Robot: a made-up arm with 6 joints. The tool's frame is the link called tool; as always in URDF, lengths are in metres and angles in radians.
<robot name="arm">
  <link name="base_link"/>
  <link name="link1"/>
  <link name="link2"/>
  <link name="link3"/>
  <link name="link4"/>
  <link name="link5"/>
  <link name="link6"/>
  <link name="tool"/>
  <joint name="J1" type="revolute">
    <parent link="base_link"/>
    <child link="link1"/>
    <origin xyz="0 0 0.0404" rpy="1.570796 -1.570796 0"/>
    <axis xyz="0 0 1"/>
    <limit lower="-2.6" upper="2.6" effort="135" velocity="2.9"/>
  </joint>
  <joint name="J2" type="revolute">
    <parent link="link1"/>
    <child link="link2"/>
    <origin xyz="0.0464 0.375 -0.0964" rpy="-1.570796 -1.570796 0"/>
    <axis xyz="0 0 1"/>
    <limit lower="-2.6" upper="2.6" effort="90" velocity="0.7"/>
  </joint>
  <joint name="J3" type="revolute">
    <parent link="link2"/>
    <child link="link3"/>
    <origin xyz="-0.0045 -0.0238 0.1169" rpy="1.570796 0 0"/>
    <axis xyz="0 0 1"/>
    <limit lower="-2.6" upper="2.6" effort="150" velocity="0.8"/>
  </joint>
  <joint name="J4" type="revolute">
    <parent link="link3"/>
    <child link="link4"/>
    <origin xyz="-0.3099 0.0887 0.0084" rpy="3.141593 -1.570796 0"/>
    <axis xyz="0 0 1"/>
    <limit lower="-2.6" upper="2.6" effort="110" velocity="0.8"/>
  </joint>
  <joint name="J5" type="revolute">
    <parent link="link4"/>
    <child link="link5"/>
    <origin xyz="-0.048 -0.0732 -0.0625" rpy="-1.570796 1.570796 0"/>
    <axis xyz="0 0 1"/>
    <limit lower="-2.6" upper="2.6" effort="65" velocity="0.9"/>
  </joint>
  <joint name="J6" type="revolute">
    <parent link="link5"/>
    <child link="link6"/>
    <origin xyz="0.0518 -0.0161 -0.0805" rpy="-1.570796 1.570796 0"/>
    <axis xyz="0 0 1"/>
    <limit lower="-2.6" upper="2.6" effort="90" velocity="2"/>
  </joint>
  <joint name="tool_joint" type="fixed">
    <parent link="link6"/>
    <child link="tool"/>
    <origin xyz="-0.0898 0.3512 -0.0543" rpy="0 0 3.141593"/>
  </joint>
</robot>
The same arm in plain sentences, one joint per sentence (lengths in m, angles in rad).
The arm has six revolute joints in a row. What follows holds with every joint at zero, and every direction is one of the base frame's. Joint 1 sits 0.0404 m along +z from the base frame's origin and turns about -y, from -2.6 to 2.6 rad. Joint 2 sits 0.375 m along -x and 0.0964 m along +y and 0.0464 m along +z from joint 1 and turns about -x, from -2.6 to 2.6 rad. Joint 3 sits 0.1169 m along -x and 0.0045 m along +y and 0.0238 m along -z from joint 2 and turns about -z, from -2.6 to 2.6 rad. Joint 4 sits 0.0887 m along -x and 0.3099 m along +y and 0.0084 m along -z from joint 3 and turns about -y, from -2.6 to 2.6 rad. Joint 5 sits 0.0732 m along -x and 0.0625 m along +y and 0.048 m along +z from joint 4 and turns about +x, from -2.6 to 2.6 rad. Joint 6 sits 0.0805 m along -x and 0.0518 m along +y and 0.0161 m along -z from joint 5 and turns about +z, from -2.6 to 2.6 rad. The tool frame, which is the frame that the pose is given for, sits 0.0898 m along +x and 0.3512 m along -y and 0.0543 m along -z from joint 6; its axes are the base frame's turned by roll 0, pitch 0 and yaw 0 rad (as in URDF: about the fixed x, then y, then z).
